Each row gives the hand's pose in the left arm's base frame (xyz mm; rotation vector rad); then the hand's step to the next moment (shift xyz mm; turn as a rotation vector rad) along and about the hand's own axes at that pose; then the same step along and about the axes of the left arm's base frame.
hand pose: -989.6 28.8 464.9 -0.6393 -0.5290 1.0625
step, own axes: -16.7 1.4 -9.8 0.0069 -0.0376 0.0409
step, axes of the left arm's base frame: -0.9 -17.0 -9.4 -0.0014 0.0026 0.0559
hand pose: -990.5 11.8 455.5 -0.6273 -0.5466 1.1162
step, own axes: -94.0 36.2 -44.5 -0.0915 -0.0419 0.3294
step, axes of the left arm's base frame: -25.3 -85.0 -65.2 -0.2297 -0.0375 0.2539
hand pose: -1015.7 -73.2 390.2 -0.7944 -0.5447 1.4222
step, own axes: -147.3 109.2 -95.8 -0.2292 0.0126 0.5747
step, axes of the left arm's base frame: -13.5 -163.8 -125.6 -0.4634 -0.1367 0.3867
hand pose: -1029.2 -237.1 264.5 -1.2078 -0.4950 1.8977
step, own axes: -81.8 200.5 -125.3 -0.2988 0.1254 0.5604
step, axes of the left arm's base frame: 42.4 -195.9 -149.7 -0.4841 -0.2605 0.3418
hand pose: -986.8 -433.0 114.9 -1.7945 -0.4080 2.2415
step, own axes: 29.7 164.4 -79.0 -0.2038 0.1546 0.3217
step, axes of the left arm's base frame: 68.5 -137.4 -102.9 -0.2720 -0.2381 0.1956
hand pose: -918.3 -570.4 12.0 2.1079 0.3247 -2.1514
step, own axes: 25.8 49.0 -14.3 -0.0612 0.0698 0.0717
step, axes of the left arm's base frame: 24.4 -42.5 -29.5 -0.0521 -0.0885 0.0567
